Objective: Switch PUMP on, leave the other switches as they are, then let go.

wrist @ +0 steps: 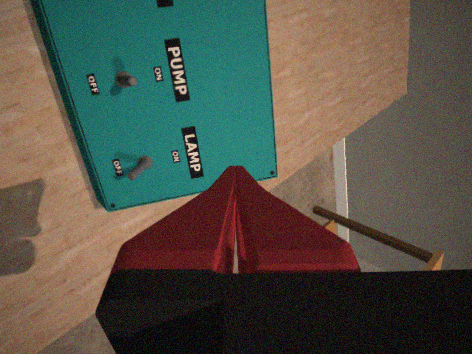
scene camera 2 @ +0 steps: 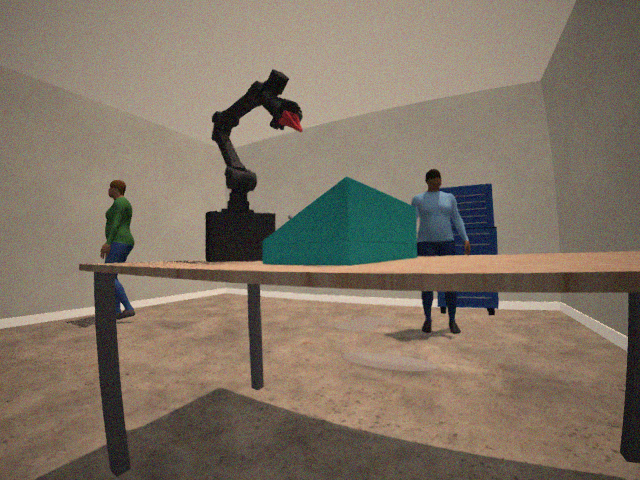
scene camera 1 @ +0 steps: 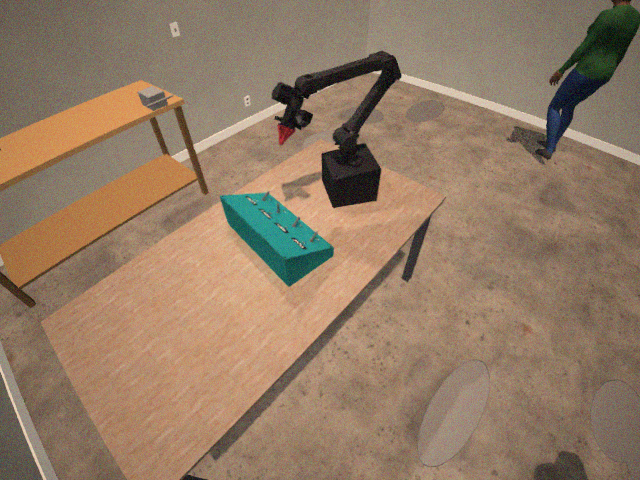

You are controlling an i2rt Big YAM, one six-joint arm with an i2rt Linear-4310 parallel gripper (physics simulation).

Labels:
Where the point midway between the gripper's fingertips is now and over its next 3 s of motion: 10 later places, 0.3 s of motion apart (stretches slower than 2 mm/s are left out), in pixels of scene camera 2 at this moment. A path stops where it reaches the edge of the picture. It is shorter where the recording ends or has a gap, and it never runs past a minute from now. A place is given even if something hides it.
My gripper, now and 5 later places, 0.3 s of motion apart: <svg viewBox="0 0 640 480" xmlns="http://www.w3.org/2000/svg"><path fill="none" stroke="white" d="M301 131L301 132L326 142L329 144L347 157L347 157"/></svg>

